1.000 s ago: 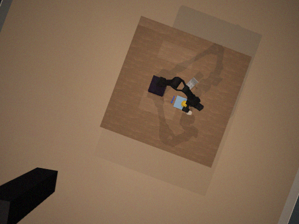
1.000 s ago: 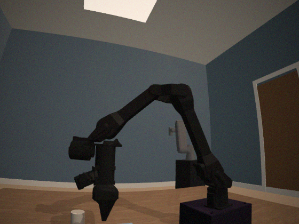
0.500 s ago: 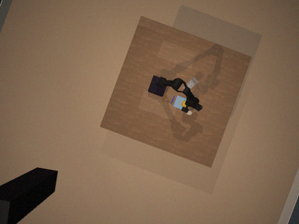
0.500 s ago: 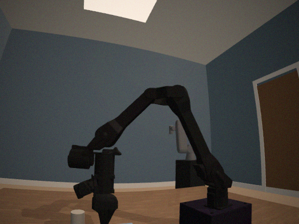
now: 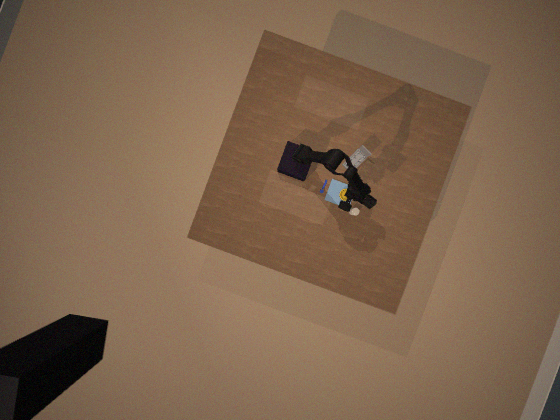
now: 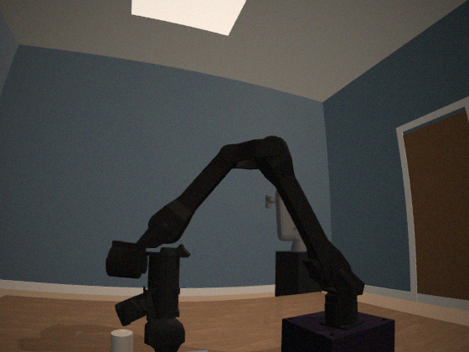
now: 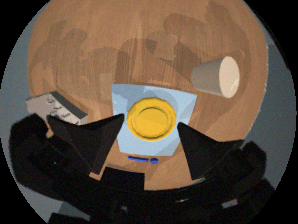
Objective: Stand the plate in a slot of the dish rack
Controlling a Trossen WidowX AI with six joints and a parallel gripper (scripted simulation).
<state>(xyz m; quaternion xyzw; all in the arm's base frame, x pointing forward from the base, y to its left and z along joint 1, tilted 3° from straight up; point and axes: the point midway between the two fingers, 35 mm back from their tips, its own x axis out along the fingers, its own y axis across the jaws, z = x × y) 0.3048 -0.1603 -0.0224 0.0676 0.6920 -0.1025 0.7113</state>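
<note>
My gripper tip is now right at the yellow plate. Round my gripper tip: mat 3 cm behind, 1 cm below; then blue spoon 13 cm behind, 2 cm to the left, 1 cm below; then white cup 9 cm to the right, 6 cm ahead, 1 cm above.
</note>
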